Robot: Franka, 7 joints.
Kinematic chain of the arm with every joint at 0, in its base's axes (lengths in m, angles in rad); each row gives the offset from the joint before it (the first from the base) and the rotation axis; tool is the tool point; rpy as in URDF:
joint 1: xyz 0 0 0.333 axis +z
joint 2: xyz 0 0 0 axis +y
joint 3: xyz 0 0 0.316 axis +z
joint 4: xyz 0.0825 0 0 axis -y
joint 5: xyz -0.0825 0 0.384 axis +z
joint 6: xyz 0 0 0 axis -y
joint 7: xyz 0.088 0 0 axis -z
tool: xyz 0 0 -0.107 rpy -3.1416 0 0
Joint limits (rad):
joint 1: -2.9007..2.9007
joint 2: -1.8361..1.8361
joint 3: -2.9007..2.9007
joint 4: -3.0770..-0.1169
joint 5: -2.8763..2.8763
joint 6: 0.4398..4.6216
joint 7: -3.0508..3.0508
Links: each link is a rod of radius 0.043 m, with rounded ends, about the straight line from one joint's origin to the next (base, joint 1, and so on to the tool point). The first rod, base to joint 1, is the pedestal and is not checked.
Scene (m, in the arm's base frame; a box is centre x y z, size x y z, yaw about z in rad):
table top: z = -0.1
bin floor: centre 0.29 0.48 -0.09 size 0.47 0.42 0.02 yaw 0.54
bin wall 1: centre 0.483 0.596 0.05 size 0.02 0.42 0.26 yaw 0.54
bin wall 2: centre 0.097 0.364 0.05 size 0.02 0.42 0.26 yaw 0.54
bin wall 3: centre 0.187 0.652 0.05 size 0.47 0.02 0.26 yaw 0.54
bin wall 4: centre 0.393 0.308 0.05 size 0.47 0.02 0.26 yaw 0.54
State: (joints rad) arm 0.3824 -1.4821 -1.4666 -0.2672 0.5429 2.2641 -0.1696
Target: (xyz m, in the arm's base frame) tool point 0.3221 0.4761 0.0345
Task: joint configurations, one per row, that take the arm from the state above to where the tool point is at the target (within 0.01 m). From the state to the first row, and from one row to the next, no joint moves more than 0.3 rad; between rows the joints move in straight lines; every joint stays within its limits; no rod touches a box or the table.
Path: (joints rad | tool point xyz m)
1: 0.1044 -1.4006 -1.6051 -0.3809 0.4859 2.1290 -0.1696 | -0.7679 -0.3160 0.4827
2: -0.1736 -1.3190 -1.7435 -0.4945 0.4289 1.9938 -0.1696 | -0.7985 -0.1647 0.5007
3: -0.4516 -1.2375 -1.8820 -0.6082 0.3719 1.8587 -0.1696 | -0.7991 -0.0020 0.4937
4: -0.7297 -1.1560 -2.0205 -0.7218 0.3150 1.7235 -0.1696 | -0.7618 0.1711 0.4674
5: -1.0077 -1.0744 -2.1590 -0.8355 0.2580 1.5884 -0.1696 | -0.6752 0.3450 0.4296
6: -1.2857 -0.9929 -2.2974 -0.9491 0.2010 1.4532 -0.1696 | -0.5318 0.5000 0.3883
7: -1.5637 -0.9114 -2.4359 -1.0628 0.1440 1.3181 -0.1696 | -0.3355 0.6097 0.3509
8: -1.8417 -0.8298 -2.5744 -1.1764 0.0870 1.1829 -0.1696 | -0.1052 0.6488 0.3231
9: -2.1197 -0.7483 -2.7128 -1.2901 0.0300 1.0478 -0.1696 | 0.1265 0.6032 0.3080
10: -2.3978 -0.6667 -2.8513 -1.4038 -0.0269 0.9126 -0.1696 | 0.3221 0.4761 0.3069
11: -2.3827 -0.9197 -2.8760 -1.3303 -0.0355 1.0686 -0.1696 | 0.3326 0.4874 0.1726
12: -2.3676 -1.1727 -2.9007 -1.2569 -0.0440 1.2247 -0.1696 | 0.3221 0.4761 0.0345

